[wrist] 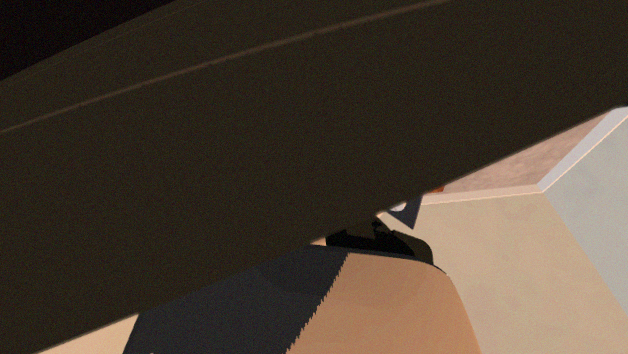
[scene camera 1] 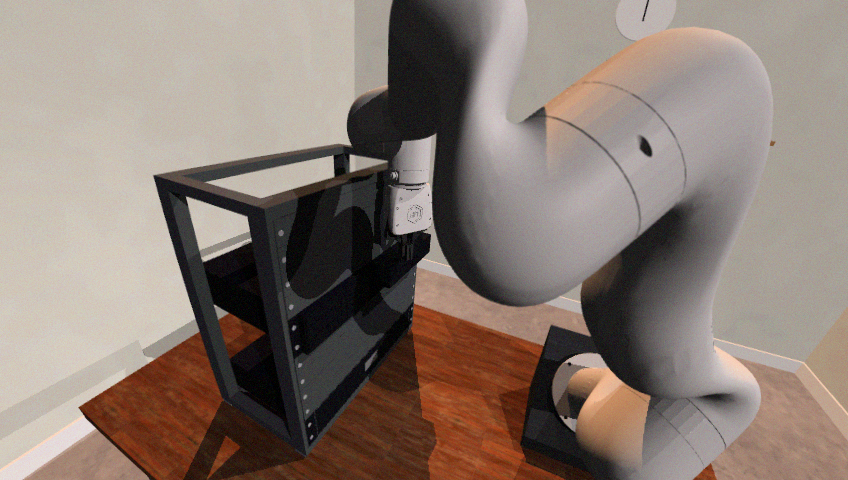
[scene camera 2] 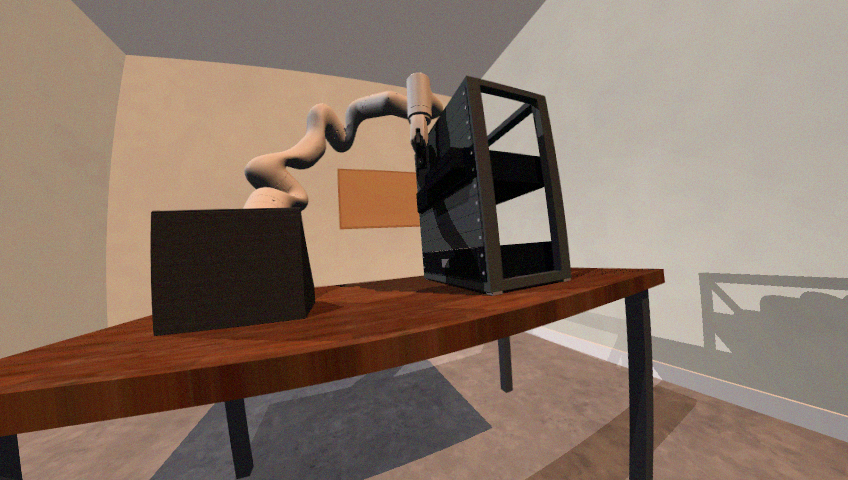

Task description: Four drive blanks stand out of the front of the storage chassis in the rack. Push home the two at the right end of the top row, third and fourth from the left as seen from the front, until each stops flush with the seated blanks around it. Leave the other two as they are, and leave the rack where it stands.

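The rack stands upright on the table, its front toward the arm. The dark storage chassis crosses the rack front at mid height. Its drive blanks are too dark to separate, so I cannot tell how far each stands out. My gripper is shut and empty, pointing down at the right end of the chassis front, close to it; contact cannot be made out. In the wrist view a large dark surface hides the fingertips and the blanks; part of the gripper body shows below it.
The upper arm hangs in front of the rack's right side in scene camera 1. The robot's dark base block stands on the wooden table. Flat dark panels fill the rack front below the chassis.
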